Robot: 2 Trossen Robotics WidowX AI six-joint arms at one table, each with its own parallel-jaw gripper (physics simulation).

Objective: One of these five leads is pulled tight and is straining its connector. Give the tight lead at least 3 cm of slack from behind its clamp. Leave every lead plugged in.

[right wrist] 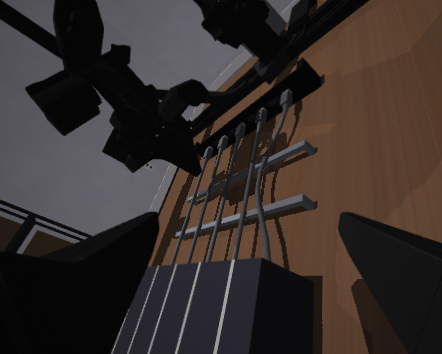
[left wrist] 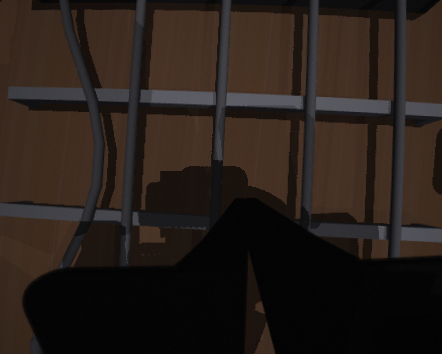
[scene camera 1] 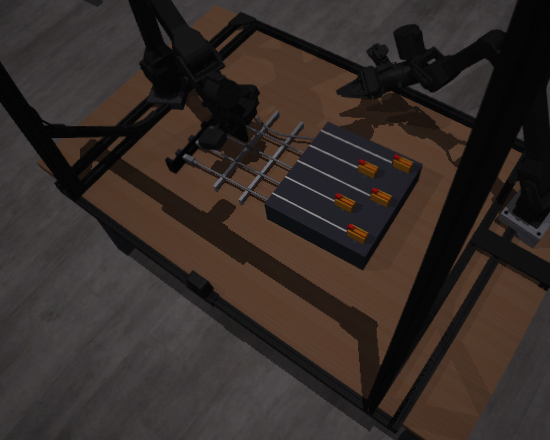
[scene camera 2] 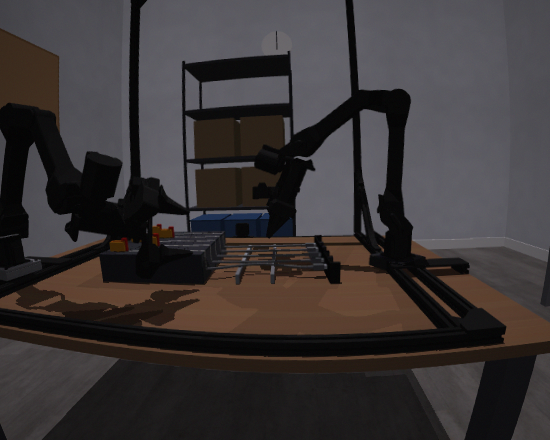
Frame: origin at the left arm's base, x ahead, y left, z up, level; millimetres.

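Seen in the pictures: left gripper, between the fingertips: (right wrist: pixel 199 174) (left wrist: pixel 244 208) (scene camera 1: pixel 246 141) (scene camera 2: pixel 267 237); right gripper, between the fingertips: (right wrist: pixel 248 221) (scene camera 1: pixel 338 93) (scene camera 2: pixel 190 232); left arm's base, origin of its link: (right wrist: pixel 272 51) (scene camera 1: pixel 168 88) (scene camera 2: pixel 397 255); right arm's base, origin of its link: (scene camera 1: pixel 531 211) (scene camera 2: pixel 12 263).
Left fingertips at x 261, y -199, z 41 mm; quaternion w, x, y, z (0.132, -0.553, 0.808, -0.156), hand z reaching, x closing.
Offsets run from my left fingertips to a thing's top centre. "pt": to the spot under its first point. Level surfaces: height alone.
Five grey leads run from plugs in a black connector strip (scene camera 1: pixel 172 164) (scene camera 2: pixel 334 272) (right wrist: pixel 305 75) over two rails to a dark block @(dx +243, dy -99, dz -2 mm) (scene camera 1: pixel 310 235) (scene camera 2: pixel 120 267) (right wrist: pixel 285 310). One outer lead @(pt dx +59, dy +66, dz -42 mm) (left wrist: pixel 100 150) (right wrist: pixel 259 190) bows sideways; the middle lead @(pt dx +37, dy -1, dz -41 mm) (left wrist: pixel 218 140) and the other three look nearly straight. Orange clamps with red tips, such as the nearest clamp @(dx +278, dy -232, dz +22 mm) (scene camera 1: pixel 357 233), sit on the block at differing distances. My left gripper (scene camera 2: pixel 270 236) (left wrist: pixel 244 208) (right wrist: pixel 199 174) is shut and empty, above the leads. My right gripper (scene camera 1: pixel 340 92) (right wrist: pixel 248 221) is open and empty, beyond the block.
Two light grey rails (left wrist: pixel 180 97) (left wrist: pixel 345 230) cross beneath the leads. Black frame beams border the wooden table @(dz -68 mm) (scene camera 1: pixel 285 280), and a dark upright (scene camera 1: pixel 450 215) stands at the right in scene camera 1. A shelf unit (scene camera 2: pixel 240 110) stands behind the table.
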